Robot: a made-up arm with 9 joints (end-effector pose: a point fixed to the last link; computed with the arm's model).
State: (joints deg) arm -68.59 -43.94 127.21 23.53 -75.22 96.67 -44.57 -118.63 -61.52
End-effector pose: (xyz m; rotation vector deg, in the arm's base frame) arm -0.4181 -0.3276 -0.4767 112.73 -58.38 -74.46
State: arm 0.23 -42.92 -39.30 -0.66 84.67 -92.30 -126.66 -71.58 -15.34
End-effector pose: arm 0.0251 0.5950 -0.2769 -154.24 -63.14 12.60
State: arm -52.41 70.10 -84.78 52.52 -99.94 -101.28 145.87 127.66 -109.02
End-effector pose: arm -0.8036 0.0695 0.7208 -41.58 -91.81 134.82
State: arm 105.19 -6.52 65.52 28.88 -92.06 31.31 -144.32 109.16 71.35
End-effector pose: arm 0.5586 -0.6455 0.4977 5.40 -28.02 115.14
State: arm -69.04 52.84 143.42 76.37 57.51 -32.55 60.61 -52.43 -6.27
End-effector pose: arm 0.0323 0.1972 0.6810 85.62 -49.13 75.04
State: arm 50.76 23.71 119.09 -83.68 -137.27 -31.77 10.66 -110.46 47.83
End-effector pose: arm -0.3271 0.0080 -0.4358 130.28 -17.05 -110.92
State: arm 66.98 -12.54 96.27 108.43 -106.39 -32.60 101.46 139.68 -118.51
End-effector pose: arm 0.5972 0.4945 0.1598 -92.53 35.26 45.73
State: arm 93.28 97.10 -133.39 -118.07 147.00 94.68 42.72 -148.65 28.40
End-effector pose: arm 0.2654 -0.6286 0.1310 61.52 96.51 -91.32
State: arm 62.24 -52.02 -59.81 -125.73 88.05 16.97 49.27 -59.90 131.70
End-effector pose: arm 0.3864 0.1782 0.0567 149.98 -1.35 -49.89
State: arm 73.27 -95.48 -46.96 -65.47 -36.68 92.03 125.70 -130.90 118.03
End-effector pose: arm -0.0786 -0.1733 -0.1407 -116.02 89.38 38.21
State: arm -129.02 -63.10 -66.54 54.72 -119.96 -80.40 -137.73 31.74 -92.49
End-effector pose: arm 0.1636 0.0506 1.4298 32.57 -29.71 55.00
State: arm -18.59 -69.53 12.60 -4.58 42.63 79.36 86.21 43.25 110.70
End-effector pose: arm 0.0328 -0.3723 0.0632 -1.66 -99.57 89.63
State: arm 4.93 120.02 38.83 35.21 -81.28 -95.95 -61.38 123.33 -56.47
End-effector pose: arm -0.2552 0.3039 0.6207 -93.22 -63.84 -39.22
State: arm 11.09 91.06 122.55 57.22 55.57 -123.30 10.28 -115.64 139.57
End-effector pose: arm -0.3384 0.1951 0.0283 87.15 -26.81 9.79
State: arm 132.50 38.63 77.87 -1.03 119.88 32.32 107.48 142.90 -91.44
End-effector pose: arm -0.6247 0.0875 -0.5400 92.81 -72.39 -93.41
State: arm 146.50 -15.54 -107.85 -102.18 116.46 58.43 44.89 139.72 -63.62
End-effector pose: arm 0.1266 0.2088 0.9409 -9.66 -24.42 -113.35
